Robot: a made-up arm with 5 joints.
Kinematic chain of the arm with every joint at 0, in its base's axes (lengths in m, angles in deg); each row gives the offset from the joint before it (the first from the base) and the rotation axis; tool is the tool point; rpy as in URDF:
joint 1: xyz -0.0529 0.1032 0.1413 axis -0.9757 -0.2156 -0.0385
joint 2: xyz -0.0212 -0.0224 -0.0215 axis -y
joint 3: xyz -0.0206 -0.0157 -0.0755 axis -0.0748 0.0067 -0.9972
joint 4: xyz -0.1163 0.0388 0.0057 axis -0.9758 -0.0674 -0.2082
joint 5: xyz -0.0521 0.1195 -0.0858 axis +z
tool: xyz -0.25 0.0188 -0.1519 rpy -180 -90 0
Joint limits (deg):
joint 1: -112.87..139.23
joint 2: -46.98..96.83
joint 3: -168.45..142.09
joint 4: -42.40..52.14
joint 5: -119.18..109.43
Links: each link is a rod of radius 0.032 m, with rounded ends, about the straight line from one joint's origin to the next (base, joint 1, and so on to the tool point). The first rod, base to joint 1, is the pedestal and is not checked.
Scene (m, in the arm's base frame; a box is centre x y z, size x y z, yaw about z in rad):
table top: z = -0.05
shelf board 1: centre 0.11 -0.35 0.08 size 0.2 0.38 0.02 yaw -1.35
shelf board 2: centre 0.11 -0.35 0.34 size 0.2 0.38 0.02 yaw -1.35
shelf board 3: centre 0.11 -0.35 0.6 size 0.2 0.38 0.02 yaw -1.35
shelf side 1: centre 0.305 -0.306 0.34 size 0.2 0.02 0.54 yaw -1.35
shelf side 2: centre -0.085 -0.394 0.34 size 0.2 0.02 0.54 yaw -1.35
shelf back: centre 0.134 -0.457 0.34 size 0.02 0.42 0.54 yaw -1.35
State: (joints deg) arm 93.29 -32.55 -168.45 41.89 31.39
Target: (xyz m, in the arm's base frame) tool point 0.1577 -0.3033 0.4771
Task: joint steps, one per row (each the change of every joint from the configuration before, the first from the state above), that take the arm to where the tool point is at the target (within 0.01 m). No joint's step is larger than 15 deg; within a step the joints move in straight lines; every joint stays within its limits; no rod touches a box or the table.
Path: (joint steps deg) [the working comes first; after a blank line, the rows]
Joints at the target: 99.96 -9.64 -165.73 28.53 -2.93
Straight joint move there: touches shelf board 2.

1: 6.48 -1.05 2.39 2.05 14.60
2: 6.48 -1.06 2.39 2.05 14.60
3: 6.48 -1.05 2.39 2.05 14.60
4: 6.47 -1.05 2.39 2.05 14.60
5: 6.48 -1.05 2.39 2.05 14.60
6: -0.59 4.34 0.95 -4.44 -13.66
7: -0.60 4.34 0.96 -4.44 -13.67
8: -0.60 4.34 0.95 -4.44 -13.66
9: -0.60 4.34 0.95 -4.44 -13.67
10: -5.83 2.71 -3.26 -1.47 -13.16
11: -5.84 2.70 -3.26 -1.46 -13.17
12: -5.83 2.70 -3.26 -1.46 -13.16
13: -5.83 2.70 -3.26 -1.46 -13.17

